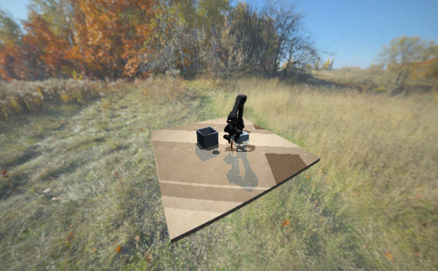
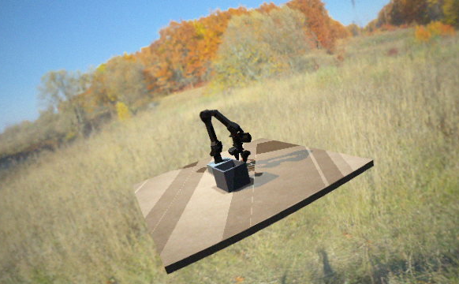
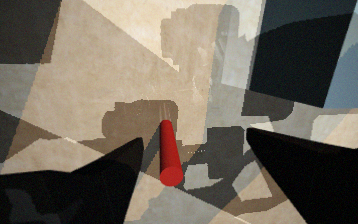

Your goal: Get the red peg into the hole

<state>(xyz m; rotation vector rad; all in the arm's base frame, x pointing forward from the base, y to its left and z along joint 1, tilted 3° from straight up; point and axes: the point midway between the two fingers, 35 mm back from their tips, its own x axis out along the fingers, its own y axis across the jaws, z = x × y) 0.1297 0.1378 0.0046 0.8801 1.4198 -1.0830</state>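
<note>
My gripper tip is 20 mm short of the red peg, 10 mm to the right of it and 10 mm above it. Also, from my gripper tip: pale plate: 220 mm ahead, 140 mm to the right, 10 mm below.
</note>
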